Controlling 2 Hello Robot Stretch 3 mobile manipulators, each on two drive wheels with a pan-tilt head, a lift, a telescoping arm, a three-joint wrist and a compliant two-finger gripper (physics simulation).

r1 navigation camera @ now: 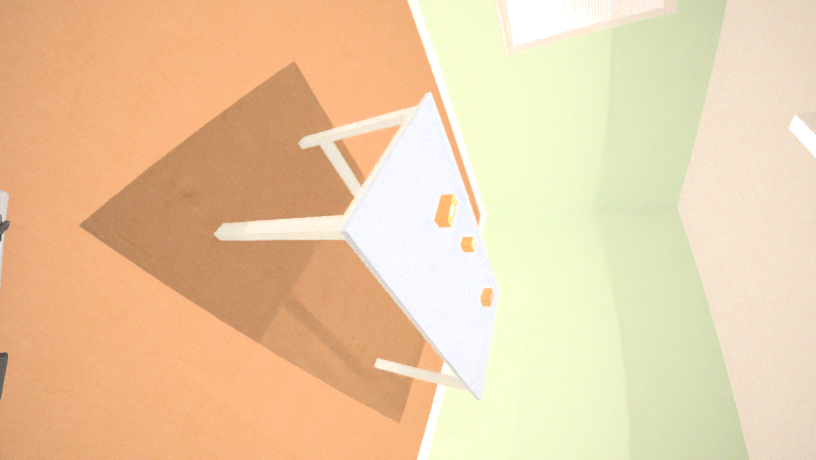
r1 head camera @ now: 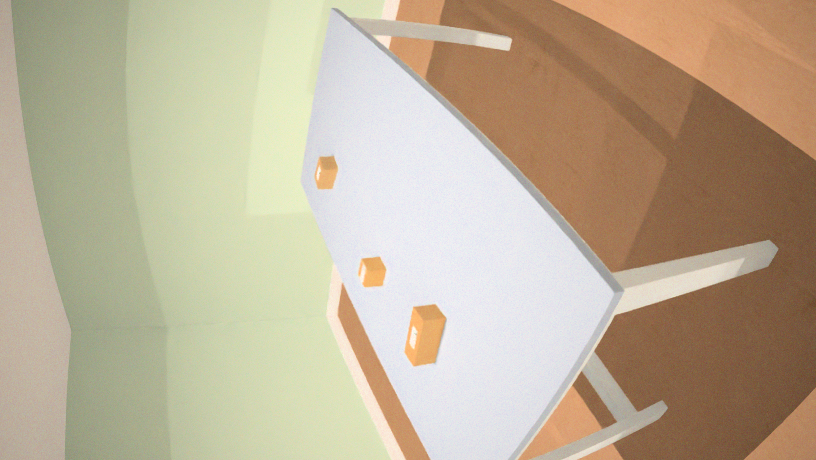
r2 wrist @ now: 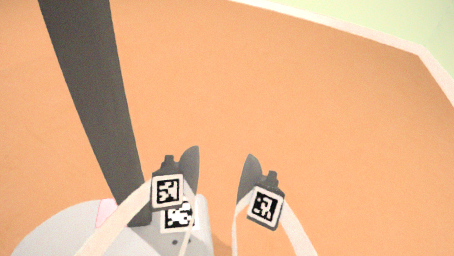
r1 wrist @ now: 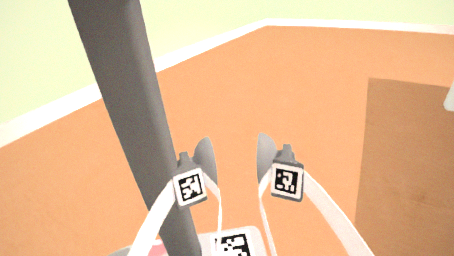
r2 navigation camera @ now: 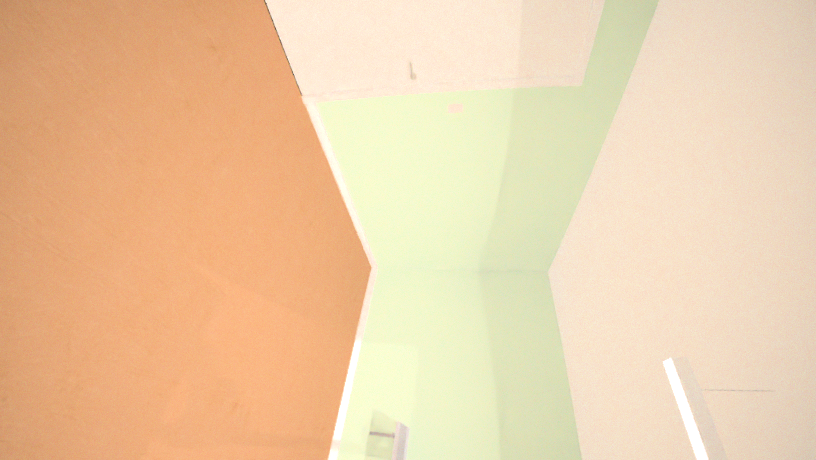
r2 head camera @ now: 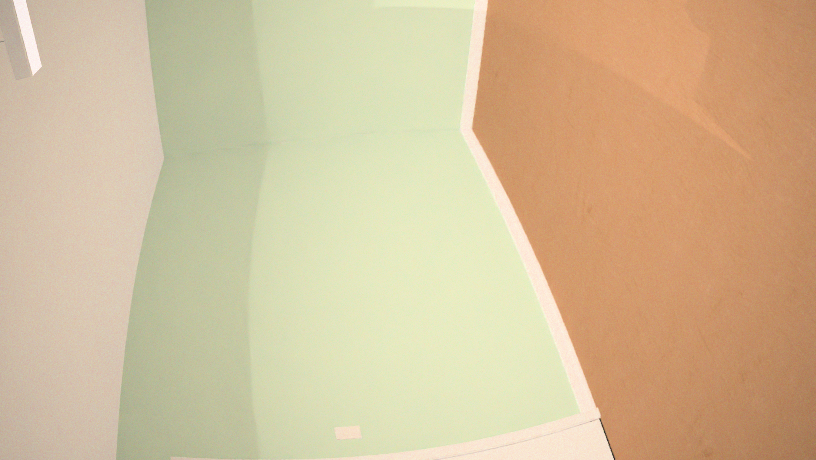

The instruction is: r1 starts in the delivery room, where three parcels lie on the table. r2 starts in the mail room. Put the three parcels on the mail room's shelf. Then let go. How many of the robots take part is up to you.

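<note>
Three orange-brown parcels stand apart on the pale table [r1 head camera: 457,228] [r1 navigation camera: 411,257]: a larger oblong one [r1 head camera: 425,336] [r1 navigation camera: 445,210], a small one [r1 head camera: 372,272] [r1 navigation camera: 468,244] beside it, and another small one [r1 head camera: 326,172] [r1 navigation camera: 486,297] farther along, near the table's edge. White labels show on them. My r1 gripper [r1 wrist: 235,152] is open and empty above its own base, away from the table. My r2 gripper [r2 wrist: 221,162] is open and empty above its own base. I cannot make out the mail room's shelf for certain in r2's views.
White table legs [r1 head camera: 697,274] [r1 navigation camera: 280,228] stand on the orange floor near r1. Near r2 a white door [r2 navigation camera: 445,45] with a handle is set in the green wall [r2 navigation camera: 428,188] [r2 head camera: 400,257]. A pale ledge-like piece [r2 navigation camera: 400,440] shows low in r2's navigation view.
</note>
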